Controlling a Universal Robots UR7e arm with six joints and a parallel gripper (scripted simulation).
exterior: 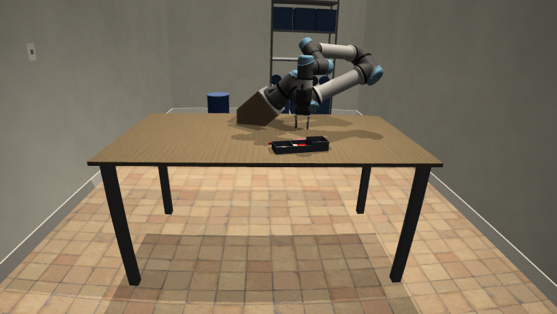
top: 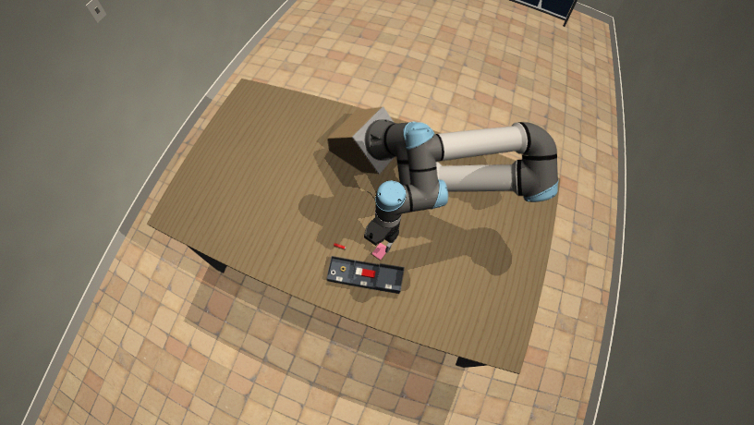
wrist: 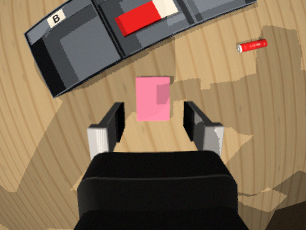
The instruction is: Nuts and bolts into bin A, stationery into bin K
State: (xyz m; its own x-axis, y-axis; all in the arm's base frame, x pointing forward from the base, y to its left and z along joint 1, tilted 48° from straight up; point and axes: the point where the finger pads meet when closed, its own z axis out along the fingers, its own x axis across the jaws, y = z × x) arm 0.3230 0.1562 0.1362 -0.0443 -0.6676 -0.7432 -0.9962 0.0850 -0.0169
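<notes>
Right now my hand is 80 mm above the pink flat block. Round my hand: brass nut 130 mm ahead, 80 mm below, 70 mm to the right; then white eraser 100 mm ahead, 80 mm below; then three joined bins 100 mm ahead, 70 mm below, 10 mm to the left.
</notes>
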